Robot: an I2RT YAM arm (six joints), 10 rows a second.
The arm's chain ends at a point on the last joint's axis. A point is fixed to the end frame.
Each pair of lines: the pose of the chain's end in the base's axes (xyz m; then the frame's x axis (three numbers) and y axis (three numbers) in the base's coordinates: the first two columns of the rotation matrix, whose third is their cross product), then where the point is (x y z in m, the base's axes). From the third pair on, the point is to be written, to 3 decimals.
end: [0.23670 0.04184 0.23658 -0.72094 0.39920 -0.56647 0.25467 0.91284 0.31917]
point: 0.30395 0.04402 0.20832
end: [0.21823 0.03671 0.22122 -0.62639 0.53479 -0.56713 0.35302 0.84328 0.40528]
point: 0.28676 0.03182 0.19663
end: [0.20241 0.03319 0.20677 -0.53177 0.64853 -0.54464 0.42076 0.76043 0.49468]
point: 0.271 0.023 0.185
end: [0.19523 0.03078 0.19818 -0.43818 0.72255 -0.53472 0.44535 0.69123 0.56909]
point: 0.264 0.016 0.180
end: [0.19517 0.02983 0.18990 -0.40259 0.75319 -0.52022 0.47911 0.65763 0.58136]
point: 0.263 0.012 0.172
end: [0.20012 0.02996 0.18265 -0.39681 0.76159 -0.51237 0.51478 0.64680 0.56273]
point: 0.267 0.010 0.162
